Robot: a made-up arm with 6 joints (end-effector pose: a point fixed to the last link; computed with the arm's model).
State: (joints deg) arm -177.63 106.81 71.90 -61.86 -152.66 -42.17
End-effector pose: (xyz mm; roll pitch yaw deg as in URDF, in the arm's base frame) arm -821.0 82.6 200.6 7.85 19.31 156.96
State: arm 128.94 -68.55 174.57 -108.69 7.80 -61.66
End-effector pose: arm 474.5 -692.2 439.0 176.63 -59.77 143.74
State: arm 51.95 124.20 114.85 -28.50 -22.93 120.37
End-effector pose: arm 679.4 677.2 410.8 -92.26 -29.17 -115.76
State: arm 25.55 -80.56 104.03 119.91 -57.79 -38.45
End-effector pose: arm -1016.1 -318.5 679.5 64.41 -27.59 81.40
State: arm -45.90 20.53 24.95 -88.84 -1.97 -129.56
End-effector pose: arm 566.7 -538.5 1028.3 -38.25 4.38 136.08
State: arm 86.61 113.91 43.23 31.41 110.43 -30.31
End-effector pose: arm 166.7 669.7 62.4 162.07 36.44 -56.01
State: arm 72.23 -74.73 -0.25 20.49 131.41 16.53
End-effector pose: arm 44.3 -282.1 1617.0 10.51 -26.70 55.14
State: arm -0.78 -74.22 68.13 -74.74 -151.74 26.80
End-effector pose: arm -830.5 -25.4 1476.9 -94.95 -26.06 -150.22
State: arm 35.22 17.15 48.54 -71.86 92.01 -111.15
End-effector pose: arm 671.0 429.5 1393.0 -54.30 14.32 113.79
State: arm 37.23 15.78 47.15 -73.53 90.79 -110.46
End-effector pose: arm 646.6 453.1 1393.1 -53.07 13.58 117.79
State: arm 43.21 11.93 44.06 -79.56 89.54 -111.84
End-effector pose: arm 566.5 517.8 1402.7 -54.34 9.07 128.01
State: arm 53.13 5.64 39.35 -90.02 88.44 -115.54
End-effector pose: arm 417.0 597.0 1423.2 -59.24 0.85 144.44
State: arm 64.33 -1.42 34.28 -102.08 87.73 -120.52
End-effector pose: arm 234.6 637.8 1450.6 -67.12 -8.44 163.30
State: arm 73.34 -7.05 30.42 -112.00 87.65 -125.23
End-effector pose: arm 88.2 630.9 1476.0 -75.35 -15.79 179.03
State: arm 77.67 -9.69 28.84 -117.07 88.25 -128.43
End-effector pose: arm 20.1 614.8 1491.3 -80.71 -19.68 -173.29
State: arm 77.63 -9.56 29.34 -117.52 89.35 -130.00
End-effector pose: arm 19.3 614.0 1496.5 -82.48 -20.64 -173.74
